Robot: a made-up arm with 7 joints.
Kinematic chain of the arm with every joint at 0, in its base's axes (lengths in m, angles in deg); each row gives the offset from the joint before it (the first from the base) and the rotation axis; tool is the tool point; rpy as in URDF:
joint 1: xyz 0 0 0.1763 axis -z
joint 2: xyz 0 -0.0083 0.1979 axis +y
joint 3: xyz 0 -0.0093 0.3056 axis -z
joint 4: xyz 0 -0.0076 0.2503 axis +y
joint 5: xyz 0 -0.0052 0.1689 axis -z
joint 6: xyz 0 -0.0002 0.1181 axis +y
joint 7: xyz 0 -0.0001 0.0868 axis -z
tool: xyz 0 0 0 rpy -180 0 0
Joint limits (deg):
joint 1: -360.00..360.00
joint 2: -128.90..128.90
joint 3: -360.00..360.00
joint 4: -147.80..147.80
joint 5: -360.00..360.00
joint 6: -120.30..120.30
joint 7: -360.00..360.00
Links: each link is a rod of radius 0.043 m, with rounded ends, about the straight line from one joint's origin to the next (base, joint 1, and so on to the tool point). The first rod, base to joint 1, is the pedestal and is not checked.
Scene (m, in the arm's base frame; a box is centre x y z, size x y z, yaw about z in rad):
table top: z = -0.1
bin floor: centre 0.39 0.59 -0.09 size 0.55 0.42 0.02 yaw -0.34
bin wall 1: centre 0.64 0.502 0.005 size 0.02 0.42 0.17 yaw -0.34
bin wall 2: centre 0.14 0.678 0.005 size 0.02 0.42 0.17 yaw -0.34
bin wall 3: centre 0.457 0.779 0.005 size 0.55 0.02 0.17 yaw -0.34
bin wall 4: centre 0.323 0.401 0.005 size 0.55 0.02 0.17 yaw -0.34
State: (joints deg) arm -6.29 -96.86 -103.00 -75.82 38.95 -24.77 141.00
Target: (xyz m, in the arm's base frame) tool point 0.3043 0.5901 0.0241
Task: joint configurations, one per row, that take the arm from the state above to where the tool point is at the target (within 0.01 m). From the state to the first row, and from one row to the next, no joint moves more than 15 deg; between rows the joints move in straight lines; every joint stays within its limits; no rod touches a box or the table.
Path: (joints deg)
1: 8.29 -94.60 -97.33 -76.39 39.53 -26.75 141.00
2: 22.87 -92.34 -91.67 -76.97 40.11 -28.73 141.00
3: 37.45 -90.09 -86.00 -77.54 40.69 -30.70 141.00
4: 52.03 -87.83 -80.33 -78.12 41.27 -32.68 141.00
5: 66.61 -85.57 -74.66 -78.69 41.85 -34.66 141.00
6: 81.19 -83.31 -69.00 -79.27 42.43 -36.64 141.00
7: 95.77 -81.05 -63.33 -79.84 43.01 -38.62 141.00
8: 110.35 -78.79 -57.66 -80.42 43.59 -40.60 141.00
9: 124.93 -76.54 -51.99 -80.99 44.17 -42.57 141.00
10: 139.51 -74.28 -46.33 -81.57 44.75 -44.55 141.00
11: 137.83 -85.37 -43.22 -73.91 46.00 -42.17 141.00
12: 136.16 -96.46 -40.12 -66.25 47.26 -39.79 141.00

